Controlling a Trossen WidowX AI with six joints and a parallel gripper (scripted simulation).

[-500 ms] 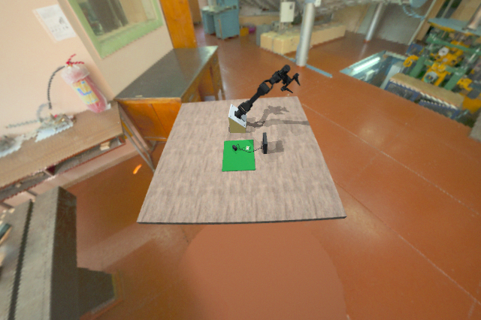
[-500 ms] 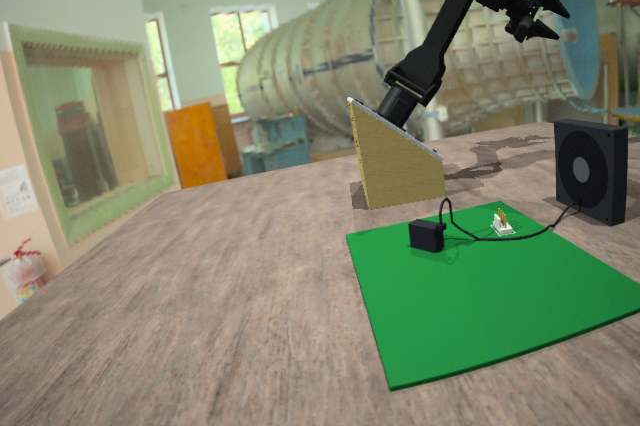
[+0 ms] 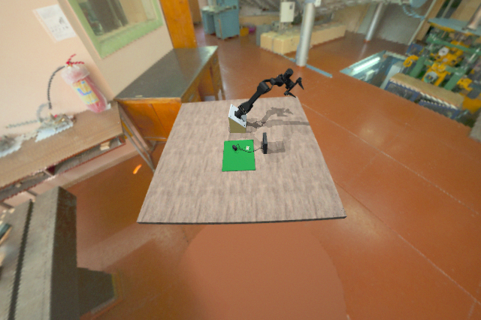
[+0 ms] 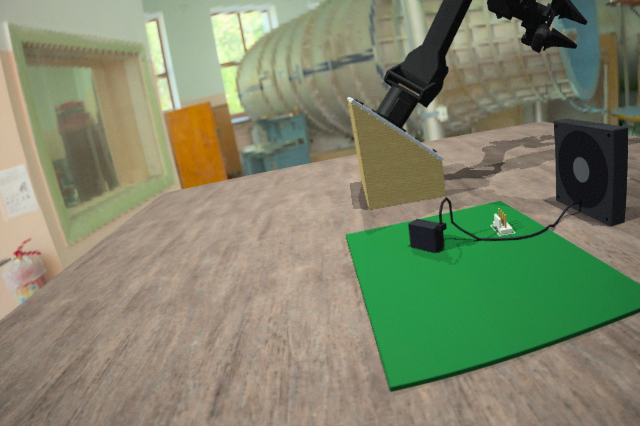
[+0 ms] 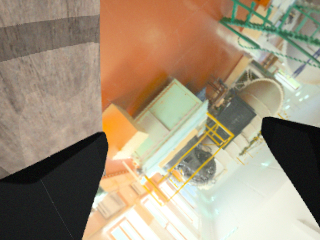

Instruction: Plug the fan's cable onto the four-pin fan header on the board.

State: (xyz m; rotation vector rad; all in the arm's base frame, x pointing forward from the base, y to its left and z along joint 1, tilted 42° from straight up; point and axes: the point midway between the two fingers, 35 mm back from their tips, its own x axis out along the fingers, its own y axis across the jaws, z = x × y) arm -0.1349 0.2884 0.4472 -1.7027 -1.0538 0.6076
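Now: the fan plug 39 cm ahead of my gripper tip, 55 cm to the right of it and 24 cm below it. The rest, counted from my gripper tip: green board: 45 cm ahead, 52 cm to the right, 27 cm below; black fan: 39 cm ahead, 32 cm to the right, 20 cm below; fan header: 39 cm ahead, 45 cm to the right, 26 cm below.
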